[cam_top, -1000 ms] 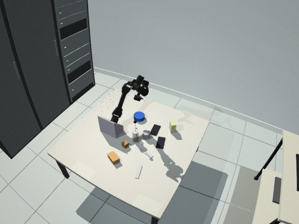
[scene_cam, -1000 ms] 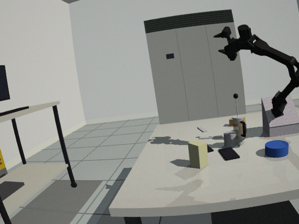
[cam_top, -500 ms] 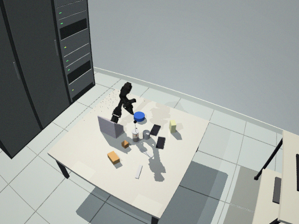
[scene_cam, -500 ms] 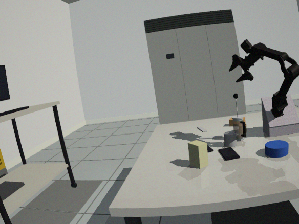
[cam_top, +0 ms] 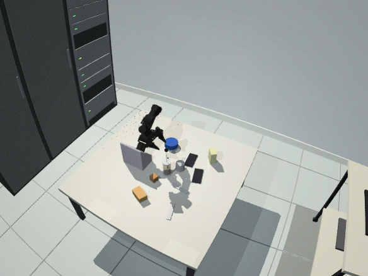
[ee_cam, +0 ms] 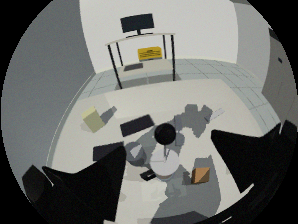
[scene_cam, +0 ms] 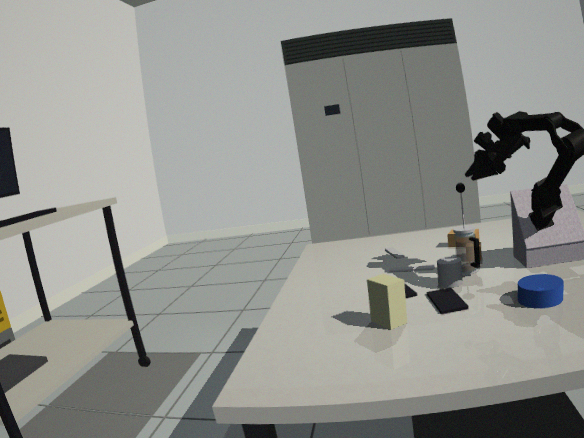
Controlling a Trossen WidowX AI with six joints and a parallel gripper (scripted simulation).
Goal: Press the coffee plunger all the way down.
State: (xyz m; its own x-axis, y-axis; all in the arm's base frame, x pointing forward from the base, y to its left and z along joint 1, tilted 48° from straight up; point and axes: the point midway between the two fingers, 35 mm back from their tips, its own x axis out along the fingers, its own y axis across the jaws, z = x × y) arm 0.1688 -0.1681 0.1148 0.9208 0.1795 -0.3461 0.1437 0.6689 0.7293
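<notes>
The coffee press lies 20 mm ahead of my gripper tip, 10 mm to the left of it and 160 mm below it. From my gripper tip the other things lie so: grey cup 110 mm ahead, 80 mm to the left, 250 mm below; then yellow block 330 mm ahead, 270 mm to the left, 230 mm below; then blue disc 70 mm behind, 320 mm to the left, 260 mm below.
</notes>
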